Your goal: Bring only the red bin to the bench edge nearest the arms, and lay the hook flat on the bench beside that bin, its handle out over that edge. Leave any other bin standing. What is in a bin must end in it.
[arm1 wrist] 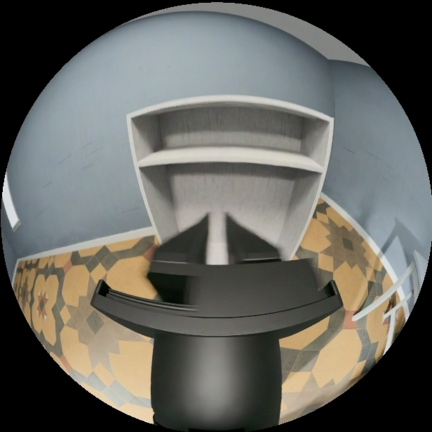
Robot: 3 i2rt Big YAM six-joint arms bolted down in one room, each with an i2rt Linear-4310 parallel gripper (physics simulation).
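My arm1 gripper (217, 215) shows in the arm1 wrist view, its dark fingers blurred. The fingertips stand a narrow gap apart, and pale shelf shows between them with no object there. They point toward the lower compartment of a pale shelf unit (230, 99) against the wall. Neither the hook, with its orange handle, nor any bin shows in this view. The bench and its edge do not show either. Part of the lower compartment is hidden behind the fingers. The arm2 and arm3 grippers are not in view.
The shelf unit has a middle board (230, 156) and an upper and a lower compartment. Blue-grey walls (80, 150) stand around it, over a patterned tile floor (115, 360). Pale bars (381, 300) stand at the far right, and part of a white frame (11, 207) shows at the far left.
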